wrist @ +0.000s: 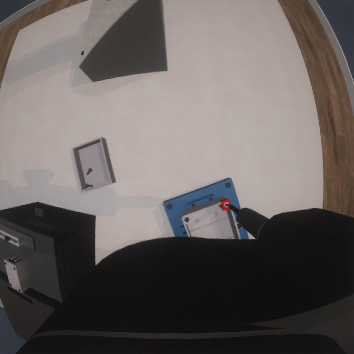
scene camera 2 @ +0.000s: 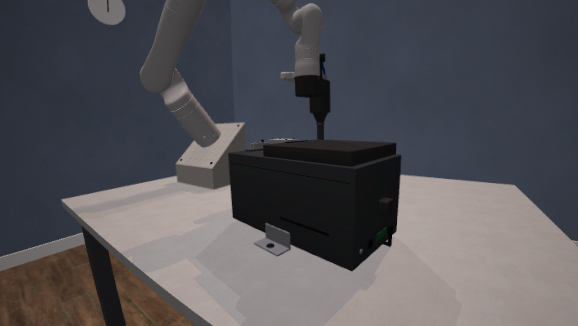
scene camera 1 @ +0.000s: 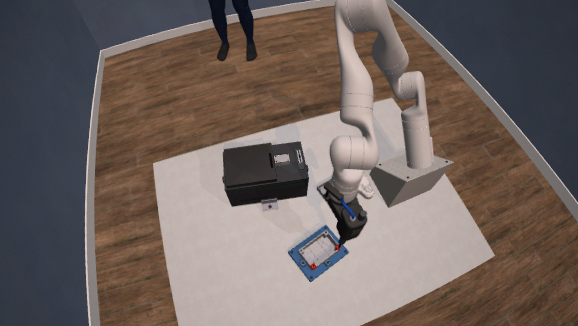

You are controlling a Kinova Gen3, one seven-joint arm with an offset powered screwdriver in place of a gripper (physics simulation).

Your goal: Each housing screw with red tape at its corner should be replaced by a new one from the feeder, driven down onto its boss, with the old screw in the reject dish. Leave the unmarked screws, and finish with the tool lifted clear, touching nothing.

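Pixels of known places: end effector, tool point: [wrist: 230,206] [scene camera 1: 338,247]; arm's base, origin of the base link: [scene camera 2: 210,138] [scene camera 1: 419,164].
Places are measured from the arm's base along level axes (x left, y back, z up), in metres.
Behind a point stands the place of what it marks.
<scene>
The powered screwdriver [scene camera 1: 340,244] {z -0.049, x 0.120, y -0.394 m} [wrist: 230,205] {z -0.080, x 0.117, y -0.389 m} has its tip at the red tape [scene camera 1: 337,247] {z -0.078, x 0.120, y -0.397 m} [wrist: 225,204] {z -0.098, x 0.117, y -0.391 m} on one corner of the pale housing [scene camera 1: 319,250] {z -0.137, x 0.091, y -0.445 m} [wrist: 212,230] {z -0.137, x 0.096, y -0.443 m}. Whether a screw is on the bit cannot be made out. In scene camera 2 the tip is hidden behind the feeder. A second red-taped corner [scene camera 1: 313,266] {z -0.096, x 0.139, y -0.495 m} is at the housing's near side in scene camera 1. The housing sits on a blue fixture [scene camera 1: 317,273] {z -0.140, x 0.160, y -0.487 m} [wrist: 174,215] {z -0.140, x 0.032, y -0.406 m}. The reject dish [wrist: 101,159] {z -0.154, x -0.093, y -0.288 m} holds two dark screws, one near its middle [wrist: 89,171] {z -0.151, x -0.121, y -0.307 m} and one at its end [wrist: 87,186] {z -0.149, x -0.128, y -0.335 m}.
The black screw feeder [scene camera 1: 249,166] {z 0.010, x -0.234, y -0.561 m} [scene camera 2: 295,200] {z -0.070, x -0.320, y -0.531 m} [wrist: 79,245] {z -0.082, x -0.131, y -0.429 m} stands on the table, with a small metal bracket [scene camera 1: 270,205] {z -0.151, x -0.142, y -0.531 m} [scene camera 2: 276,240] {z -0.150, x -0.312, y -0.488 m} at its side. The arm's wedge-shaped base [scene camera 1: 411,182] {z 0.029, x 0.057, y -0.095 m} [scene camera 2: 196,175] {z -0.119, x -0.101, y -0.029 m} [wrist: 137,47] {z -0.070, x 0.011, y -0.123 m} stands beyond the dish. A person's legs [scene camera 1: 220,25] show beyond the table.
</scene>
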